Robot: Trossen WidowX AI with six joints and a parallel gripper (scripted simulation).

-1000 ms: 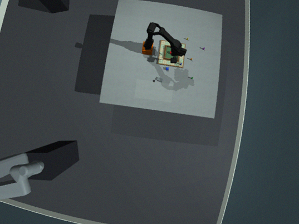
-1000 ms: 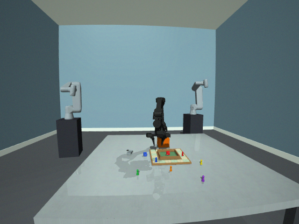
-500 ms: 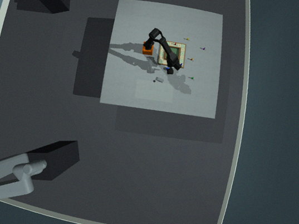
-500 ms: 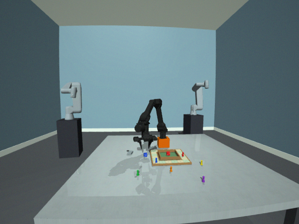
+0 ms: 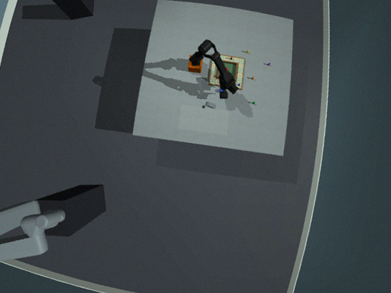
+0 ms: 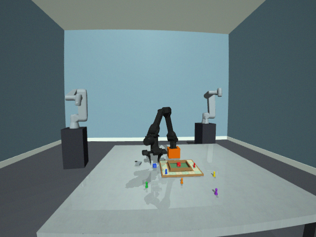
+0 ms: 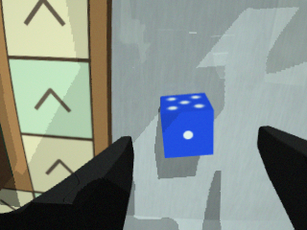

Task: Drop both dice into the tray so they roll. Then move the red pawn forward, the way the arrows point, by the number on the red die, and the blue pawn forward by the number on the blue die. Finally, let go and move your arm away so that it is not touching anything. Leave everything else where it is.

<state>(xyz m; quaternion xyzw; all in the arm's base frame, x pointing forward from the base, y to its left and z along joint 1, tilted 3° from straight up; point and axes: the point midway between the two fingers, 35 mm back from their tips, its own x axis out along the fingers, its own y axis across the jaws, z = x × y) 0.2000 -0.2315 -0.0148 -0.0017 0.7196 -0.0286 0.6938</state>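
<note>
The blue die lies 20 mm below my gripper tip. From my gripper tip the other things lie so: green tray 180 mm to the left, 60 mm ahead, 30 mm below; blue pawn 150 mm ahead, 50 mm to the left, 10 mm below; red die 180 mm to the left, 50 mm ahead, 10 mm below.
</note>
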